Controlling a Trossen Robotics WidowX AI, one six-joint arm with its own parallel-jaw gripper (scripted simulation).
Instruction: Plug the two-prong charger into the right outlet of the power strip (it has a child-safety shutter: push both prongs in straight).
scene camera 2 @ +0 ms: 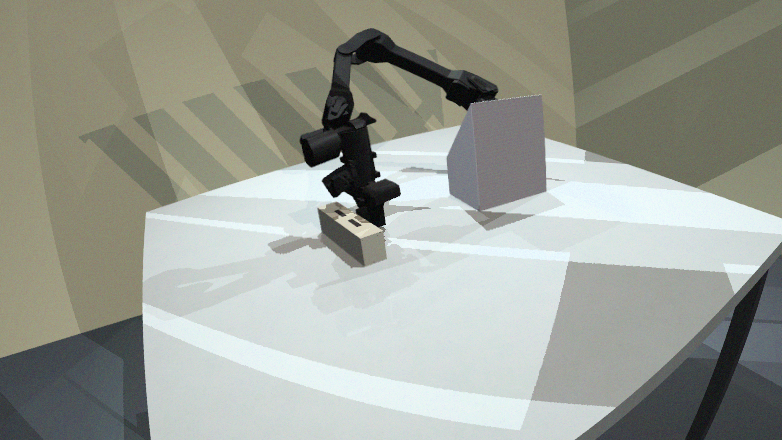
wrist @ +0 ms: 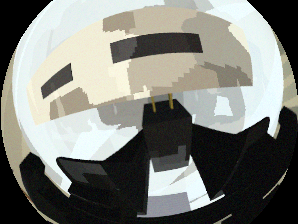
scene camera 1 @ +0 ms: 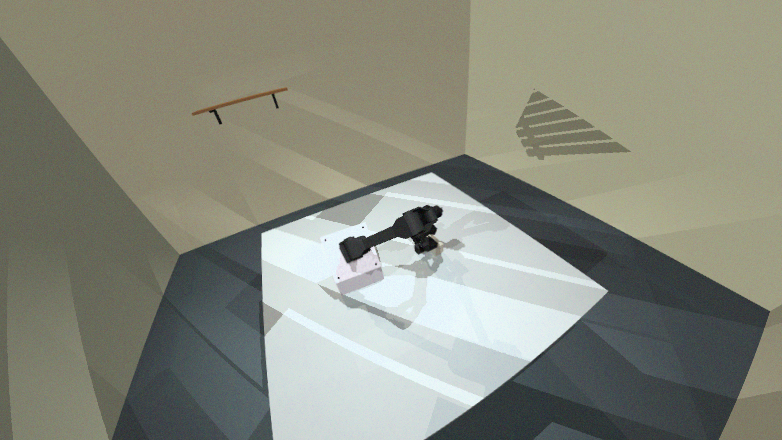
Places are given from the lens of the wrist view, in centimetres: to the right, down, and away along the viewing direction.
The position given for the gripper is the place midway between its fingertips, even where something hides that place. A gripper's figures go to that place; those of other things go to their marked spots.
gripper [wrist: 164, 129]: 1, 2, 10
black two-prong charger [wrist: 168, 125]: 1, 1, 6
